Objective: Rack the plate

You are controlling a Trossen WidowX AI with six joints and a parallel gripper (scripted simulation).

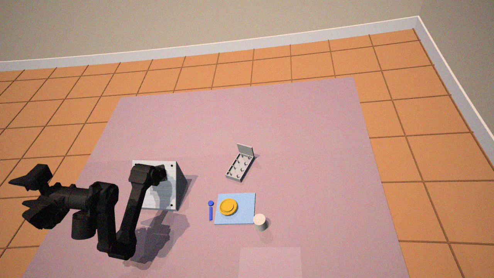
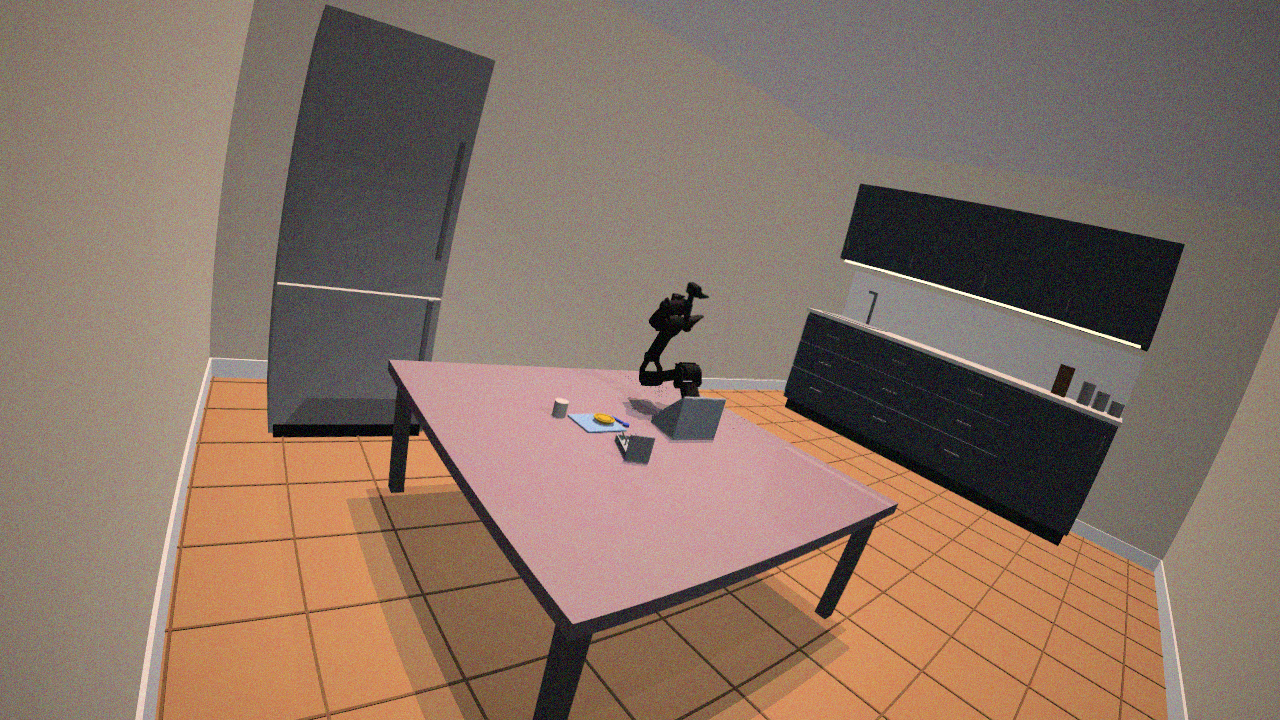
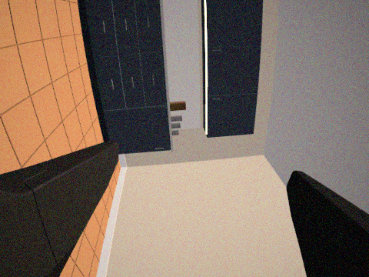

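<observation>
The yellow plate lies 49 cm ahead of my gripper tip, 12 cm to the left of it and 39 cm below it. Also, from my gripper tip: white cup (62 cm ahead, 4 cm to the left, 39 cm below); blue spoon (42 cm ahead, 13 cm to the left, 41 cm below); grey dish rack (54 cm ahead, 31 cm to the left, 39 cm below).
</observation>
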